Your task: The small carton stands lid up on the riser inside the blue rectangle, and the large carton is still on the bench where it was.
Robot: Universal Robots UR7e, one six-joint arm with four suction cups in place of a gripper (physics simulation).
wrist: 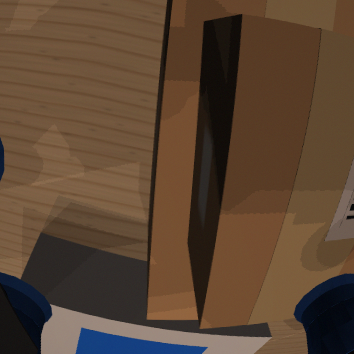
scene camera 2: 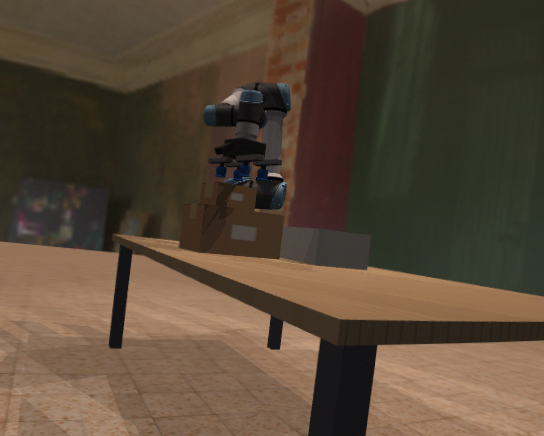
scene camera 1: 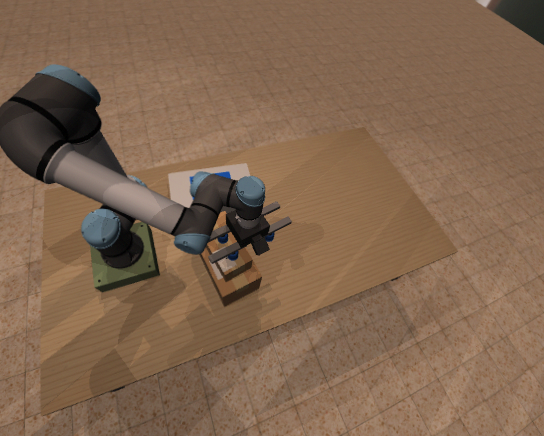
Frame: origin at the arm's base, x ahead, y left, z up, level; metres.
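Seen in the pictures: hand, tool point: (wrist: 182,253) (scene camera 2: 240,178); arm's base, link origin: (scene camera 1: 123,249).
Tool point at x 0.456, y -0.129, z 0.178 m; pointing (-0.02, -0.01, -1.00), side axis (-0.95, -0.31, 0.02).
Note:
Pixels of each thing's top centre, then the offset from my tool point to it. "pt": a spot on its surface instead. Level surfaces: height alone.
- small brown carton, top centre: (wrist: 328,219) (scene camera 2: 229,185) (scene camera 1: 227,248) dz -0.022, dx -0.067, dy -0.016 m
- large carton, top centre: (wrist: 264,192) (scene camera 2: 235,209) (scene camera 1: 223,250) dz -0.100, dx -0.078, dy +0.015 m
- grey riser, top centre: (scene camera 2: 321,230) (scene camera 1: 211,185) dz -0.134, dx -0.077, dy +0.350 m
- blue rectangle, surface spot: (wrist: 140,343) pt dz -0.134, dx -0.070, dy +0.299 m
- wooden bench, surface height: dz -0.254 m
The small brown carton (scene camera 1: 240,270) (scene camera 2: 247,202) (wrist: 270,100) rests on top of the large carton (scene camera 1: 242,293) (scene camera 2: 262,237) (wrist: 175,175), which stands on the bench. Part of a white barcode label shows on the small carton's top. My four-cup suction gripper (scene camera 1: 249,237) (scene camera 2: 241,172) is open and hangs close above the small carton; a narrow gap shows under the cups. Two cups are over the carton, others reach past its right side. The grey riser (scene camera 1: 179,185) (scene camera 2: 345,248) (wrist: 92,270) stands behind, with the blue rectangle (scene camera 1: 220,176) (wrist: 140,343) on its pale top, partly hidden by my arm.
The wooden bench (scene camera 1: 330,200) (scene camera 2: 400,300) (wrist: 75,90) carries everything. My arm's green base plate (scene camera 1: 107,275) is at the left of the cartons. The riser is close to the large carton's rear end. A bench edge runs in front of the cartons.

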